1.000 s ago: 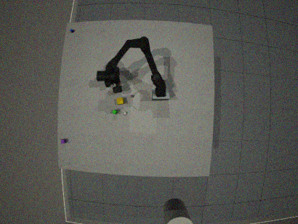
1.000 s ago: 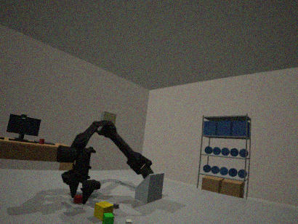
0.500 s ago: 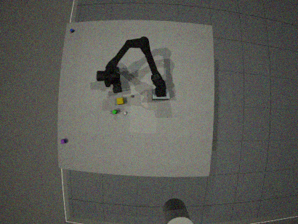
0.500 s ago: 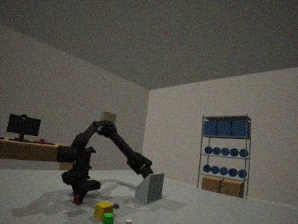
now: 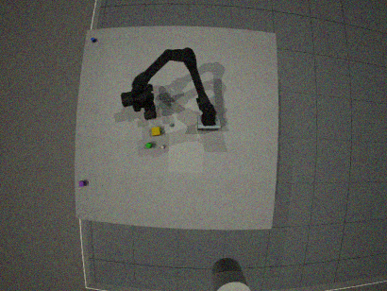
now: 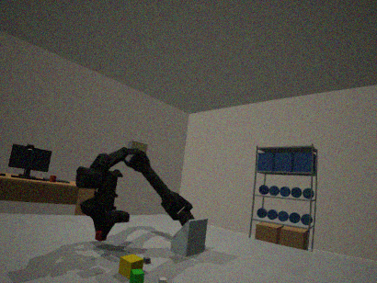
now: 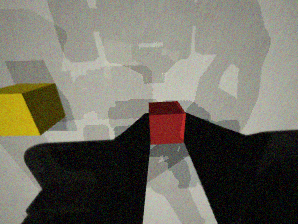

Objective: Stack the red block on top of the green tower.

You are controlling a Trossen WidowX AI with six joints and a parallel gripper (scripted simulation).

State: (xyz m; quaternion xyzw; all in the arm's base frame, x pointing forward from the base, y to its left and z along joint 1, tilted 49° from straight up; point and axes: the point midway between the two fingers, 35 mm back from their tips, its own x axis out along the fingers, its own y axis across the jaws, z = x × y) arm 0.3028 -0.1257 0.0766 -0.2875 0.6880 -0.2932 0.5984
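Now: gripper tip 30 mm past the white cube, 250 mm to the right of it and 50 mm above it. The rest, counted from my gripper tip: yellow block 150 mm to the left, 40 mm below; then red block 10 mm above; then grey cube 100 mm behind, 120 mm to the left, 50 mm below.
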